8 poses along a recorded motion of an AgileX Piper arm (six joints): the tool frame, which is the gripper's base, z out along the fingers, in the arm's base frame.
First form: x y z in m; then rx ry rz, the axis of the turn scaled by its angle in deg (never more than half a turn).
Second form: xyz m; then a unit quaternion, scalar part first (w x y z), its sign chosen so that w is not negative. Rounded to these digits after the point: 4 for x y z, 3 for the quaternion.
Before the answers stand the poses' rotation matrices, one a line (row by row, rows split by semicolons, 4 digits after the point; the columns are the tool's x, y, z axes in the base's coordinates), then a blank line. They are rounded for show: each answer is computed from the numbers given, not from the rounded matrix.
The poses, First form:
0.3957 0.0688 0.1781 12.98 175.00 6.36
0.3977 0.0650 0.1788 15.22 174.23 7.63
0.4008 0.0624 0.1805 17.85 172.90 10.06
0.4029 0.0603 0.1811 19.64 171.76 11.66
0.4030 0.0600 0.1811 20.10 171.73 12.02
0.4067 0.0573 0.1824 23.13 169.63 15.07
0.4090 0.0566 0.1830 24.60 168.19 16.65
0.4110 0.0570 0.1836 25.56 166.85 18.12
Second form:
-0.9861 0.1443 0.0819; 0.1499 0.9865 0.0664; -0.0712 0.0778 -0.9944
-0.9812 0.1690 0.0933; 0.1765 0.9811 0.0791; -0.0781 0.0941 -0.9925
-0.9738 0.1972 0.1137; 0.2090 0.9724 0.1039; -0.0901 0.1250 -0.9881
-0.9675 0.2161 0.1313; 0.2318 0.9654 0.1197; -0.1009 0.1462 -0.9841
-0.9664 0.2210 0.1313; 0.2371 0.9636 0.1235; -0.0992 0.1505 -0.9836
-0.9539 0.2519 0.1632; 0.2768 0.9487 0.1532; -0.1162 0.1913 -0.9746
-0.9459 0.2663 0.1855; 0.2974 0.9399 0.1677; -0.1297 0.2138 -0.9682
-0.9391 0.2746 0.2065; 0.3126 0.9324 0.1814; -0.1427 0.2349 -0.9615

0.3957 0.0688 0.1781 0.038 0.074 0.996 0.036
0.3977 0.0650 0.1788 0.043 0.087 0.994 0.044
0.4008 0.0624 0.1805 0.051 0.102 0.992 0.058
0.4029 0.0603 0.1811 0.059 0.113 0.990 0.067
0.4030 0.0600 0.1811 0.058 0.116 0.989 0.069
0.4067 0.0573 0.1824 0.071 0.134 0.985 0.087
0.4090 0.0566 0.1830 0.080 0.144 0.982 0.097
0.4110 0.0570 0.1836 0.089 0.150 0.979 0.106

